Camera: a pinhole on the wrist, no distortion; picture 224 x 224 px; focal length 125.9 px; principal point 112.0 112.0 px. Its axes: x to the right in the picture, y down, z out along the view. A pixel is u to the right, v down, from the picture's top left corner.
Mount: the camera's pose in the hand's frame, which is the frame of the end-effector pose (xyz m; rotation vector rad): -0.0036 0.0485 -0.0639 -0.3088 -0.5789 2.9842
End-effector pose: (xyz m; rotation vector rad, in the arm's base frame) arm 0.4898 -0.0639 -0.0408 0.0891 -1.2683 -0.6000
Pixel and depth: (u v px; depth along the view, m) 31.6 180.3 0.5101
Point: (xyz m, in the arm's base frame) 0.0386 -0.4267 0.0726
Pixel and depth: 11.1 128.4 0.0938
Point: 0.4683 -0.0840 0.0092
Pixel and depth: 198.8 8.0 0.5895
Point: -0.0003 0.6067 -0.1645
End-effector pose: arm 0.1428 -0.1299 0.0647 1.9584 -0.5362 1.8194
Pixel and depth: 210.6 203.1 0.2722
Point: 0.2924 0.0055 -0.2256
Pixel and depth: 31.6 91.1 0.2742
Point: 0.3631 -0.2316 0.1596
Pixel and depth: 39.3 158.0 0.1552
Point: 0.2448 -0.1092 0.1055
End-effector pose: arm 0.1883 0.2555 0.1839 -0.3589 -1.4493 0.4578
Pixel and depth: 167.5 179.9 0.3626
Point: 0.0315 -0.0851 0.1091
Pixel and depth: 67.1 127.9 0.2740
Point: 0.0095 0.1827 0.2762
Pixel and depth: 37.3 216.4 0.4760
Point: -0.0283 -0.1292 0.6016
